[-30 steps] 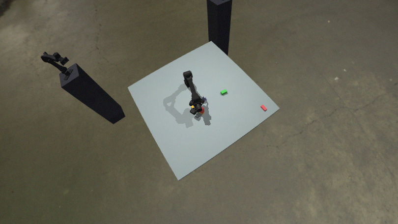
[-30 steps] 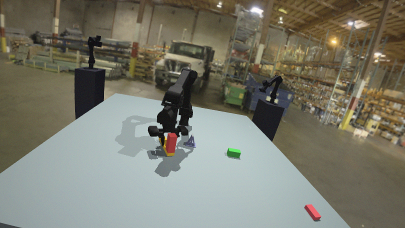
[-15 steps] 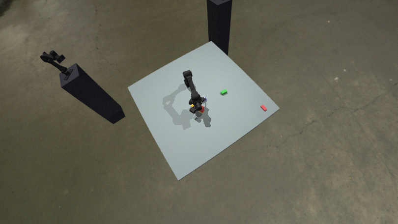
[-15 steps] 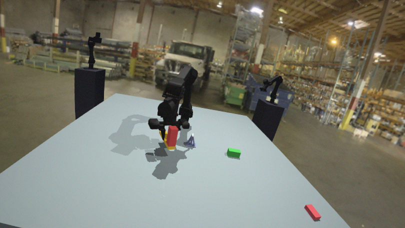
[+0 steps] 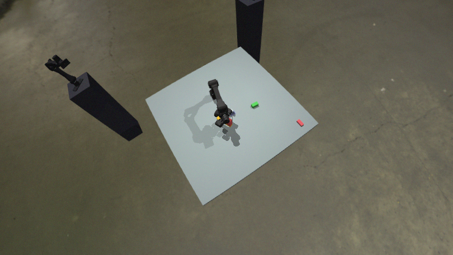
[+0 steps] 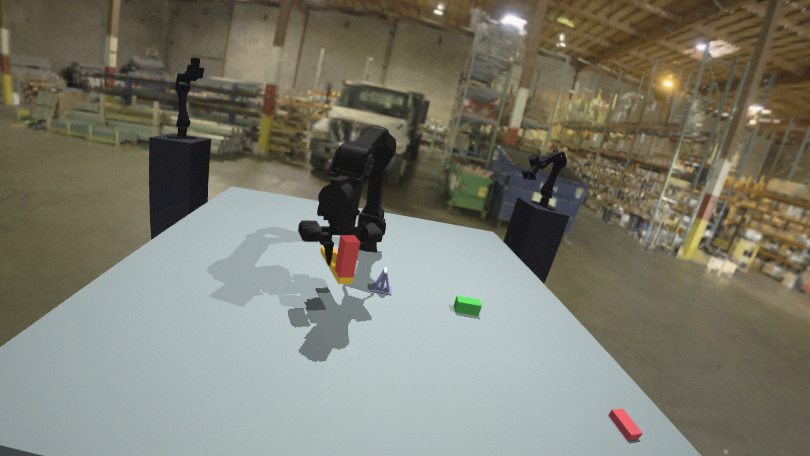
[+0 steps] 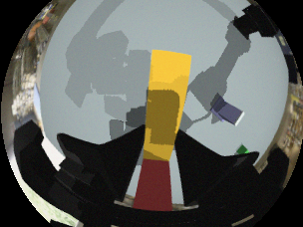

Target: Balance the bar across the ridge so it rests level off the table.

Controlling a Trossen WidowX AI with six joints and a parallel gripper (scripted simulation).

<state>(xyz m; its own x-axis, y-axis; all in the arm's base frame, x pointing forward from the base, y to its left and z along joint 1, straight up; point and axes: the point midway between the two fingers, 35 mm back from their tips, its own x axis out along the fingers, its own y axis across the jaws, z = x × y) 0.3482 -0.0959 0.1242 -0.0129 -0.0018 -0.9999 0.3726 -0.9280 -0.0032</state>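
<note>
Now: gripper tip 13 cm to the right of the purple triangular ridge, 7 cm past it and 6 cm above it. Also, from my gripper tip: green block: 36 cm to the left, 7 cm below, 1 cm behind; flat red block: 60 cm to the left, 39 cm ahead, 8 cm below.
</note>
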